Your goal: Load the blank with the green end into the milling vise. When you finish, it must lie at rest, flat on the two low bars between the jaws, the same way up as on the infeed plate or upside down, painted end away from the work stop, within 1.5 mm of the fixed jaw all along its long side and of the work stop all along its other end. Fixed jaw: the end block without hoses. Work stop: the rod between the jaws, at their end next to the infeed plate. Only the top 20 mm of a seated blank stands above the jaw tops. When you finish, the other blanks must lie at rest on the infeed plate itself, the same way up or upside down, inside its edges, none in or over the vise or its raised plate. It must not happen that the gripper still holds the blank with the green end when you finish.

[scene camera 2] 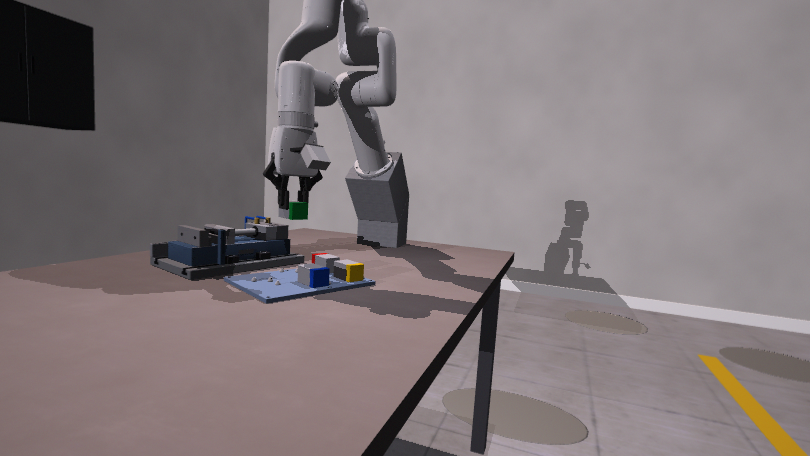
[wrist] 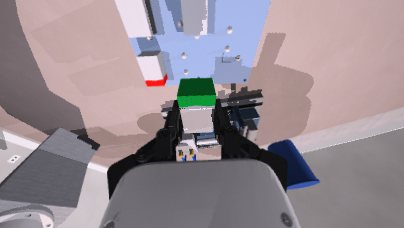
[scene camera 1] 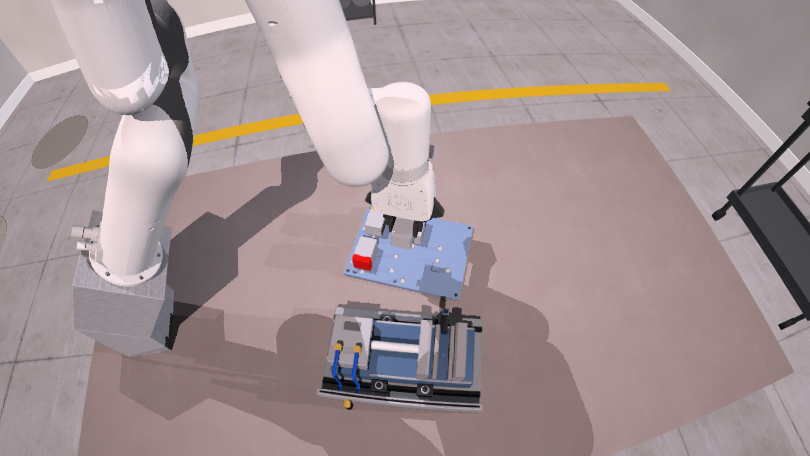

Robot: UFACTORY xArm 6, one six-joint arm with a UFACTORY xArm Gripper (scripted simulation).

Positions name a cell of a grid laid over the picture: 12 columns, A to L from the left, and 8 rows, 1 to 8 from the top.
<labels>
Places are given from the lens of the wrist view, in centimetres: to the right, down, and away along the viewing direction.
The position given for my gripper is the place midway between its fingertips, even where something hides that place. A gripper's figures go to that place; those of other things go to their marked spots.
my gripper (wrist: F4): -1, -1, 14
red-ended blank (wrist: E3): -10, -10, 20
green-ended blank (wrist: F4): 0, -2, 11
The marked spots on the green-ended blank and the red-ended blank are 15 cm apart.
</labels>
